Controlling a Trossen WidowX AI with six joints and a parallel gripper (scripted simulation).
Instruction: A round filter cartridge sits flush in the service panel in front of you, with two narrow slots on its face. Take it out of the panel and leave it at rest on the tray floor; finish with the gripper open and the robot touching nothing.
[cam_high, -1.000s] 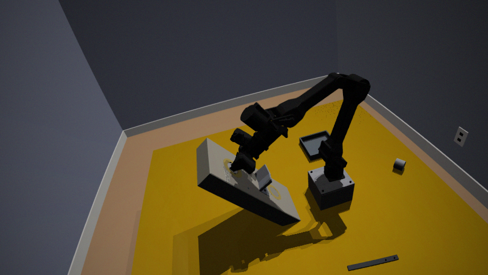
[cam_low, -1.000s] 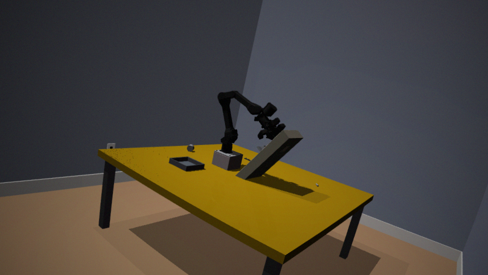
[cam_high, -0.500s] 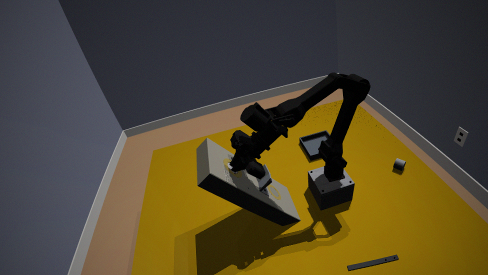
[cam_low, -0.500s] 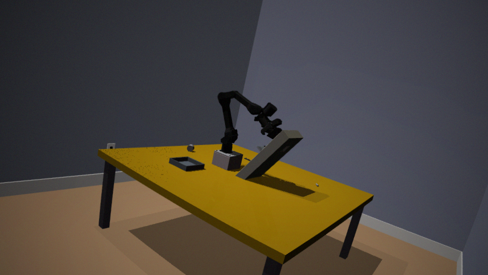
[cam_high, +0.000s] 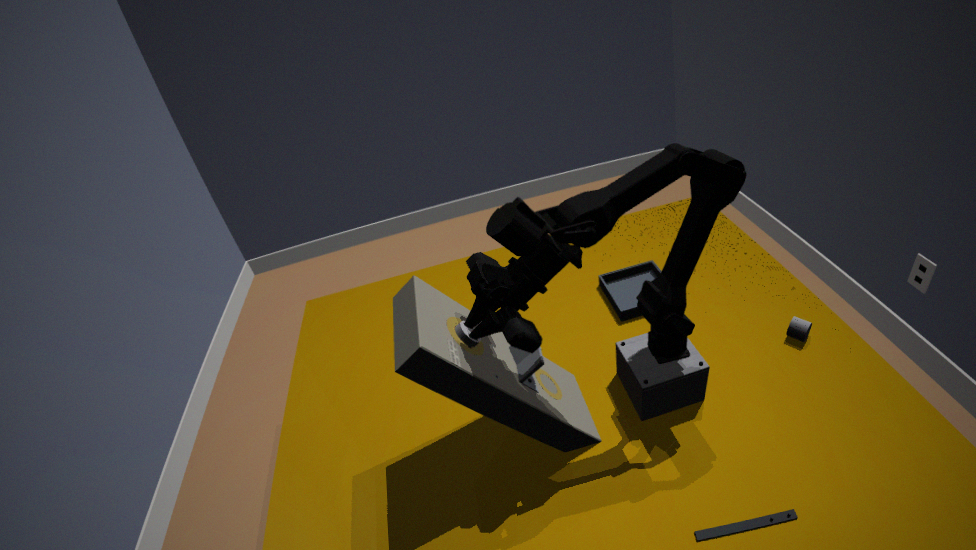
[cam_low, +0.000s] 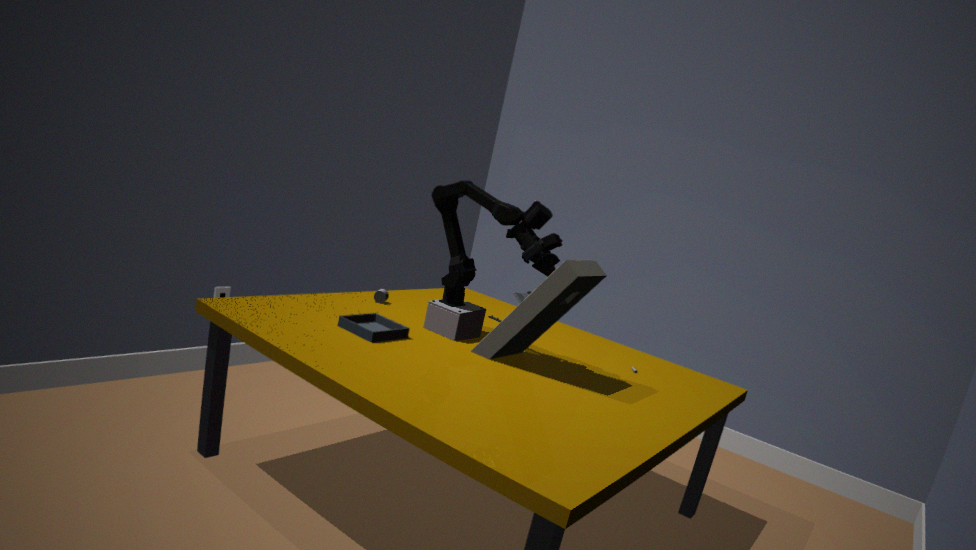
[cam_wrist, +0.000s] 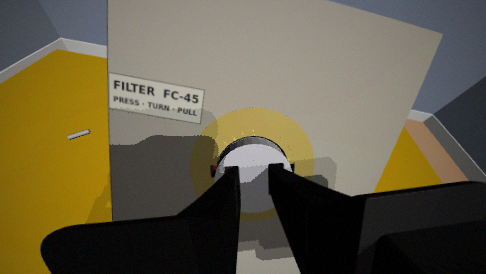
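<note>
The beige service panel is 30 mm behind my gripper tip and 90 mm below it. The rest, counted from my gripper tip: dark tray: 390 mm behind, 310 mm to the right, 260 mm below; round grey filter cartridge: 10 mm ahead, 10 mm below.
</note>
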